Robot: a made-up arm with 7 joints.
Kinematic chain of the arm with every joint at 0, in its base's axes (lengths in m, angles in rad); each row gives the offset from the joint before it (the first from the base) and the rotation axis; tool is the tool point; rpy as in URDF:
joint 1: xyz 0 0 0.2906 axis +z
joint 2: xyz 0 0 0 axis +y
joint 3: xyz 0 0 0.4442 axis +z
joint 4: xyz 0.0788 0 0 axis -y
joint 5: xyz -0.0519 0 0.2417 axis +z
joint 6: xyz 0 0 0 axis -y
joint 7: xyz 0.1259 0 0 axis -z
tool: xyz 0 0 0 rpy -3.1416 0 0
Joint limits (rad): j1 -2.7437..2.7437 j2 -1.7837..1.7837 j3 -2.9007..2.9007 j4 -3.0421..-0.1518 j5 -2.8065..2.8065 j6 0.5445..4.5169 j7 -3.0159..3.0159
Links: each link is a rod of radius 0.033 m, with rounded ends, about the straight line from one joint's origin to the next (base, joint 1, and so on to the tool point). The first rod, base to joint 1, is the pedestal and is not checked.
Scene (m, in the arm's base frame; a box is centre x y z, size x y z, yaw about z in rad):
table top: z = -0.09
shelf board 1: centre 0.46 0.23 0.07 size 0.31 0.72 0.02 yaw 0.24
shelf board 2: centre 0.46 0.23 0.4 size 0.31 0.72 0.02 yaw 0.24
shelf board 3: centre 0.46 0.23 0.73 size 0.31 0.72 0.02 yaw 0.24
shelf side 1: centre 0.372 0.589 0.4 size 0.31 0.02 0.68 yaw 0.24
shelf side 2: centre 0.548 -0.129 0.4 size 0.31 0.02 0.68 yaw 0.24
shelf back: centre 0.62 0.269 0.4 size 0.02 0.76 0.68 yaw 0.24
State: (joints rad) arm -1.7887 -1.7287 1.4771 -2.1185 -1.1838 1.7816 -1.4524
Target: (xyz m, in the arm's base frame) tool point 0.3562 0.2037 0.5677
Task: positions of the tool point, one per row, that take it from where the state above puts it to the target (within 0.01 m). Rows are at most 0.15 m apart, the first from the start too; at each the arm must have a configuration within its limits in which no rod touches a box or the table.
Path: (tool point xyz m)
1: 0.3879 0.1871 0.2573
2: 0.2895 0.1630 0.2569
3: 0.1858 0.1352 0.2574
4: 0.2274 0.1618 0.3446
5: 0.2381 0.1727 0.4533
6: 0.2109 0.1681 0.5677
7: 0.2836 0.1873 0.5734
8: 0.3562 0.2037 0.5677

